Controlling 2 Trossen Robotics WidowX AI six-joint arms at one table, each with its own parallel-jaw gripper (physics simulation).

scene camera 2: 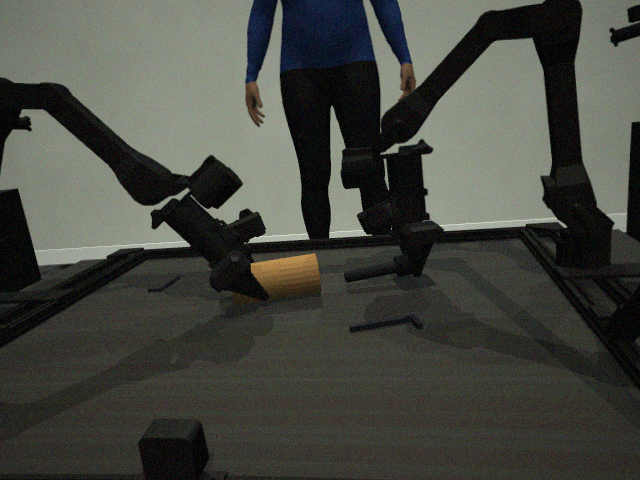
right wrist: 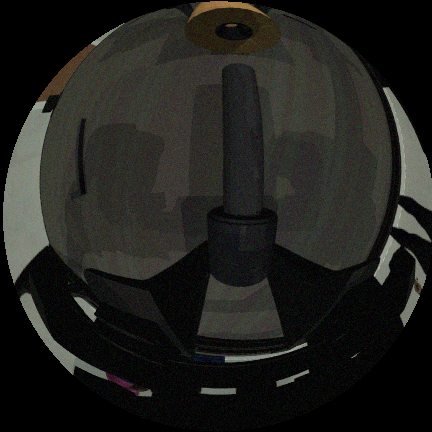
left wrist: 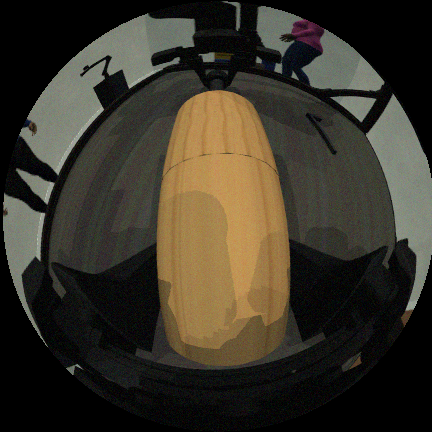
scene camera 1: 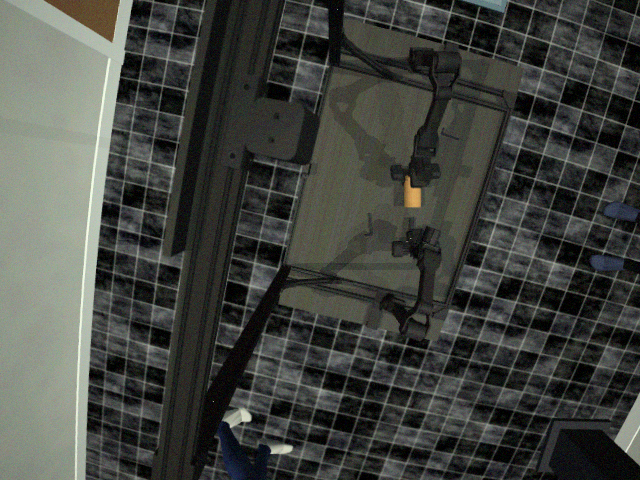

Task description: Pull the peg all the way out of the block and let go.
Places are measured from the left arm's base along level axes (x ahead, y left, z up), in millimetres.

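Pixels of known places: left gripper, fingertip midpoint: (scene camera 2: pixel 267 292) (left wrist: pixel 220 241); right gripper, fingertip midpoint: (scene camera 2: pixel 414 273) (right wrist: pixel 236 245) (scene camera 1: pixel 409 245); left arm's base, link origin: (scene camera 1: pixel 415 63); right arm's base, link origin: (scene camera 2: pixel 584 266) (left wrist: pixel 245 65) (scene camera 1: pixel 388 300).
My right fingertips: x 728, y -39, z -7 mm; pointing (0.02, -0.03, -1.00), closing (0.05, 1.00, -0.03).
Note:
Ahead of a thing's pixels: the offset from my right fingertips to its top centre. "pt": to the spot under its first point.
The orange wooden cylindrical block @[57 mm up, 237 mm back, 8 mm left] (scene camera 1: pixel 412 193) (scene camera 2: pixel 292 276) (left wrist: pixel 225 225) lies lengthwise, slightly tilted in scene camera 2. My left gripper (scene camera 1: pixel 413 178) (scene camera 2: pixel 258 290) (left wrist: pixel 220 241) is shut on it around its far end from the peg. The dark grey peg @[37 mm up, 57 mm back, 3 mm left] (scene camera 1: pixel 411 223) (scene camera 2: pixel 369 271) (right wrist: pixel 242 150) is fully outside the block, with a visible gap between its tip and the block's open hole, seen in the right wrist view. My right gripper (scene camera 1: pixel 412 240) (scene camera 2: pixel 413 268) (right wrist: pixel 236 245) is shut on the peg's thicker collar end and holds it roughly level, above its shadow on the table.
One dark L-shaped key @[4 mm down, 97 mm back, 176 mm right] (scene camera 1: pixel 369 224) (scene camera 2: pixel 382 324) (left wrist: pixel 322 134) (right wrist: pixel 81 157) lies on the table beside the gap. Another L-shaped key @[6 mm down, 452 mm back, 180 mm left] (scene camera 1: pixel 450 135) (scene camera 2: pixel 164 283) lies near the left arm. A dark box-shaped part @[pt 33 mm up, 340 mm back, 431 mm right] (scene camera 2: pixel 173 446) stands at the bottom of scene camera 2. A low frame borders the table.

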